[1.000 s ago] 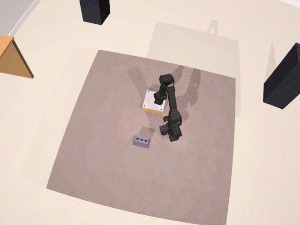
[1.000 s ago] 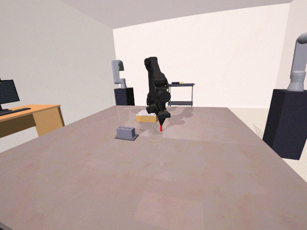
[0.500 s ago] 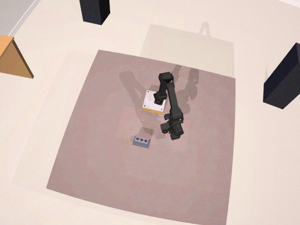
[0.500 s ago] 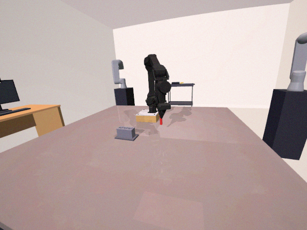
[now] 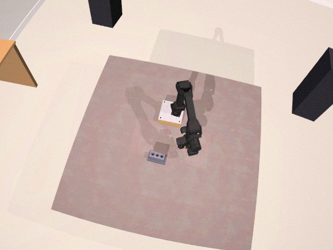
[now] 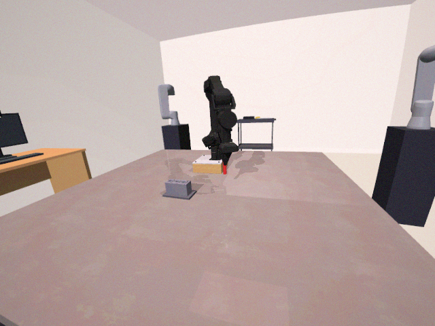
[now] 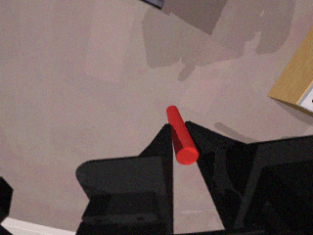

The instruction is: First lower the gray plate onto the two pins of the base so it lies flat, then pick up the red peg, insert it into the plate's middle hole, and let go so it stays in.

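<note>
Now: the gray plate 110 mm ahead of my gripper tip, 160 mm to the right of it and 60 mm below it. The rest, counted from my gripper tip: red peg: right at my gripper tip.
</note>
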